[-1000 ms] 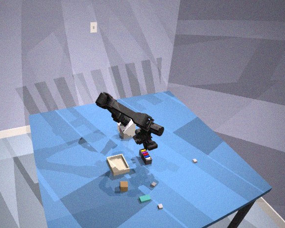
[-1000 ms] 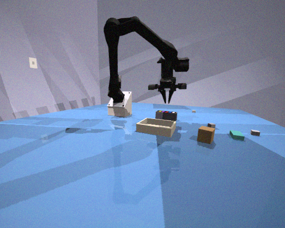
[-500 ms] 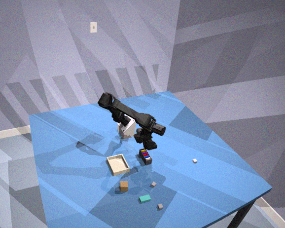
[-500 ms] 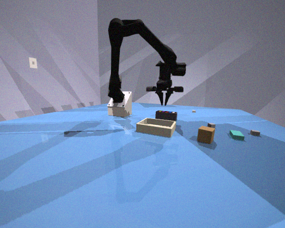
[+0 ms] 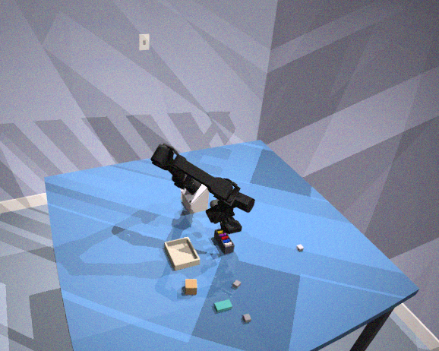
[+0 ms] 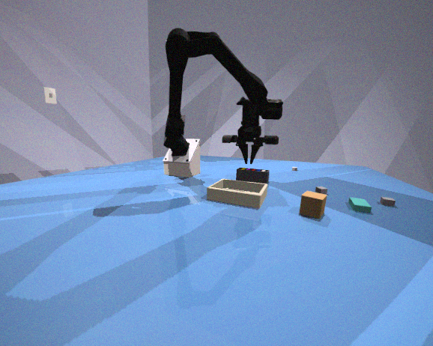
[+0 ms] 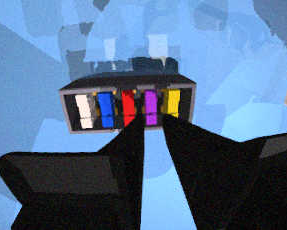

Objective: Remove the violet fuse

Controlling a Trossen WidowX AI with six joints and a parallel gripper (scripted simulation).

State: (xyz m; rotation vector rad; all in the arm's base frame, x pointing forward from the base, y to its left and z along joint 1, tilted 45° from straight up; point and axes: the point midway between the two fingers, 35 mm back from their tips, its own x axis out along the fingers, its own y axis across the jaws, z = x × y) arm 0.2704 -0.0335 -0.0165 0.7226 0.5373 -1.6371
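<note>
The violet fuse is 3 cm below my gripper tip. Round my gripper tip: blue fuse: 3 cm ahead, 1 cm to the right, 3 cm below; yellow fuse: 2 cm behind, 3 cm below; red fuse: 2 cm ahead, 3 cm below.
</note>
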